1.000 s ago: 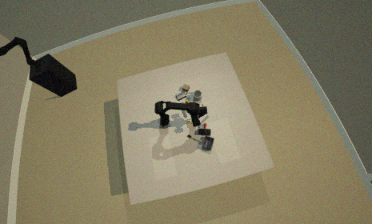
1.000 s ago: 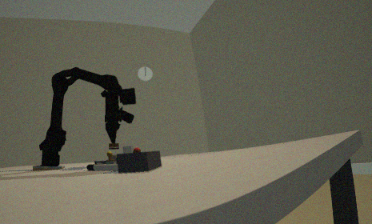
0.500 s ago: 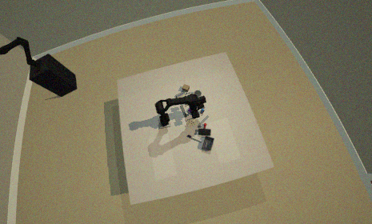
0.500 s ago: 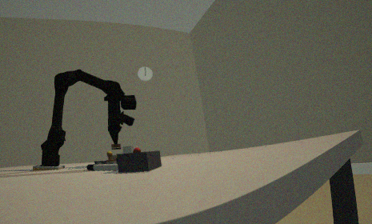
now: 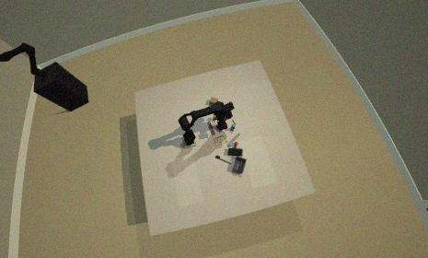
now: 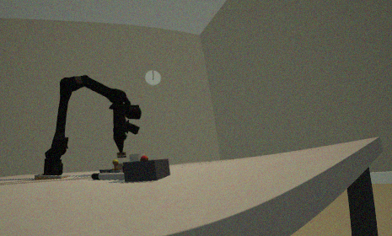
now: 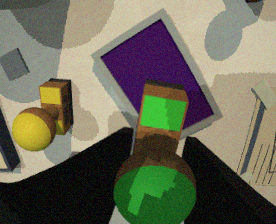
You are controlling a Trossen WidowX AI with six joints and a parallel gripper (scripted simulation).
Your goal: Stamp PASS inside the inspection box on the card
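Right now the purple ink pad is 90 mm below my gripper tip. Round my gripper tip: grey block: 90 mm below, 80 mm behind, 20 mm to the left; then yellow-topped stamp: 80 mm to the left, 70 mm below, 20 mm behind; then green-topped stamp: right at my gripper tip.
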